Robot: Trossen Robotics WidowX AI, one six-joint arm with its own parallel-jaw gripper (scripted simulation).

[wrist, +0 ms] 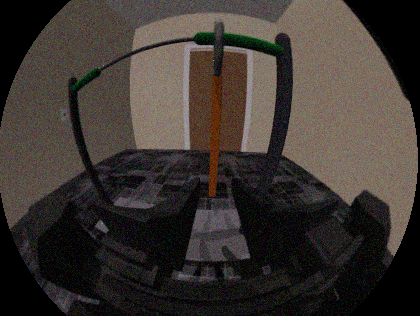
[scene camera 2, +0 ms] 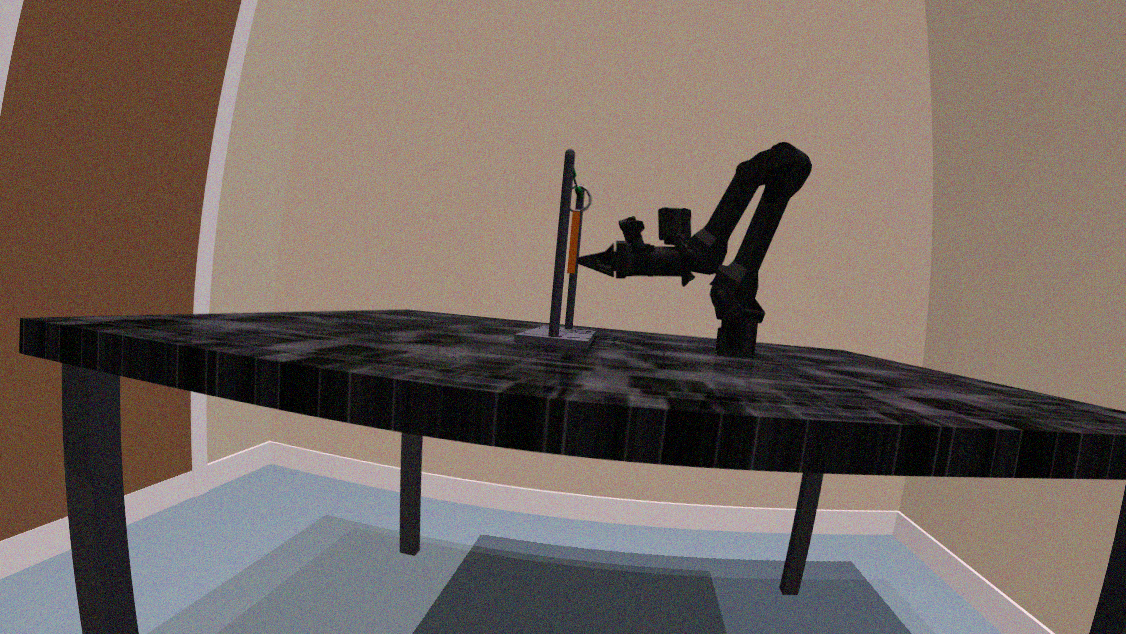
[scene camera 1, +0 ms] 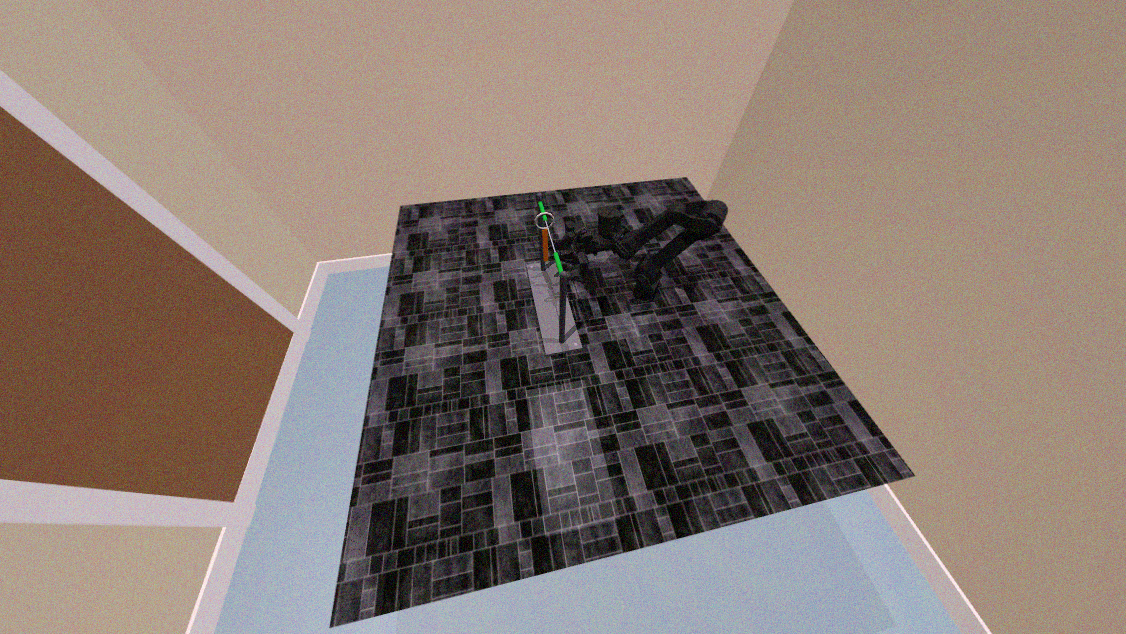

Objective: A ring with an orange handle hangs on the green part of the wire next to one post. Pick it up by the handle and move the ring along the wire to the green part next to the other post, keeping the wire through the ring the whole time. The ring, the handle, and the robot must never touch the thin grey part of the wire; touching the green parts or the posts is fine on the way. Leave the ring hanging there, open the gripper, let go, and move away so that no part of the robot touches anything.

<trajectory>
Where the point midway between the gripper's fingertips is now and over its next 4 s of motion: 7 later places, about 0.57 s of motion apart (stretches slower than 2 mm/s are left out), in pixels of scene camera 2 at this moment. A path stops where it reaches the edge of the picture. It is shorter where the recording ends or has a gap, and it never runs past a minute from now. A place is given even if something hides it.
My gripper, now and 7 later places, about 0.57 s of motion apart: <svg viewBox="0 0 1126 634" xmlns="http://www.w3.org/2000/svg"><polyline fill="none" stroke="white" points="577,260 564,261 557,262 557,258 557,255 556,255 555,254 554,253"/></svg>
</trajectory>
